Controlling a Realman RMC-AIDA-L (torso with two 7-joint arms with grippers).
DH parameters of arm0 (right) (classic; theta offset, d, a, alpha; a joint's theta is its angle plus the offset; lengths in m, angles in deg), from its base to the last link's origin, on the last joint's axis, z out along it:
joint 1: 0 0.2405 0 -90
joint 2: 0 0 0 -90
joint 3: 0 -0.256 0 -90
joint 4: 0 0 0 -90
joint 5: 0 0.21 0 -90
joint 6: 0 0 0 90
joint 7: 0 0.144 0 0
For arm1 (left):
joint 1: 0 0.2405 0 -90
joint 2: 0 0 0 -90
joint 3: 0 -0.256 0 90
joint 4: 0 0 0 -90
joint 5: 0 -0.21 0 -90
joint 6: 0 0 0 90
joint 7: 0 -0.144 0 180
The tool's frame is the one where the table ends.
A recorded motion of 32 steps. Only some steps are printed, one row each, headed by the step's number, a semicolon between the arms.
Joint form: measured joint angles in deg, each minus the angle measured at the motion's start. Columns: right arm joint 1, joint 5, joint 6, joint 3, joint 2, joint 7, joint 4; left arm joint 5, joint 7, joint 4, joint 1, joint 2, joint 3, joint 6.
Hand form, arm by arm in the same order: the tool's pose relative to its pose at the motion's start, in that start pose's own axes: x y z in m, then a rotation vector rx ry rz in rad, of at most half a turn. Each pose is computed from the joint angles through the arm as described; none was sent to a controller.
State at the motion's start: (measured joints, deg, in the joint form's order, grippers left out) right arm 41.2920 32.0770 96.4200 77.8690 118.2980 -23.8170 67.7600; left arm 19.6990 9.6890 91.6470 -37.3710 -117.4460 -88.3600 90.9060
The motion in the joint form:
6: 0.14 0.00 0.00 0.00 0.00 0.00 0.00; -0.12 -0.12 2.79 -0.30 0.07 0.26 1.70
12: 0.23 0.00 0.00 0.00 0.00 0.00 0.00; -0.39 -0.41 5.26 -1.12 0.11 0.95 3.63
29: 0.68 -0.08 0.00 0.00 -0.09 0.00 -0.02; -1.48 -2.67 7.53 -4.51 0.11 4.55 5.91
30: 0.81 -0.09 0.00 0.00 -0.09 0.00 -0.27; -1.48 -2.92 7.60 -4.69 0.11 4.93 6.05
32: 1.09 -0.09 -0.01 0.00 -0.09 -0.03 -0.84; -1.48 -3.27 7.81 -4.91 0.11 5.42 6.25
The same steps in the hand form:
6: -0.0008 0.0003 -0.0004 0.0007 -0.0009 -0.0022; 0.0033 0.0032 -0.0108 0.0002 0.0216 0.0180
12: -0.0013 0.0005 -0.0007 0.0011 -0.0015 -0.0035; 0.0080 0.0060 -0.0223 0.0030 0.0432 0.0361
29: -0.0037 0.0008 -0.0023 0.0060 -0.0036 -0.0096; 0.0266 0.0067 -0.0435 0.0135 0.1044 0.0691
30: -0.0039 0.0008 -0.0019 0.0051 -0.0012 -0.0093; 0.0276 0.0061 -0.0447 0.0132 0.1073 0.0698
32: -0.0042 0.0010 -0.0009 0.0026 0.0043 -0.0089; 0.0290 0.0056 -0.0467 0.0126 0.1126 0.0717

